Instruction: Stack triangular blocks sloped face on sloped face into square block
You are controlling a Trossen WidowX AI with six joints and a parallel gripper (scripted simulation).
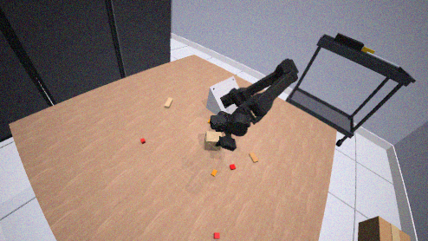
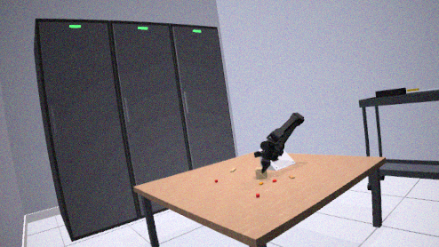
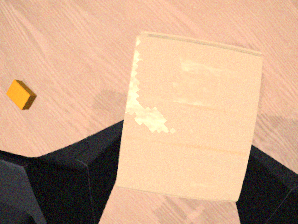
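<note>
My gripper tip is now 10 mm past the pale wooden triangular block, 10 mm to the right of it and 10 mm below it. Also, from my gripper tip: tan piece 90 mm behind, 170 mm to the left, 40 mm below.
</note>
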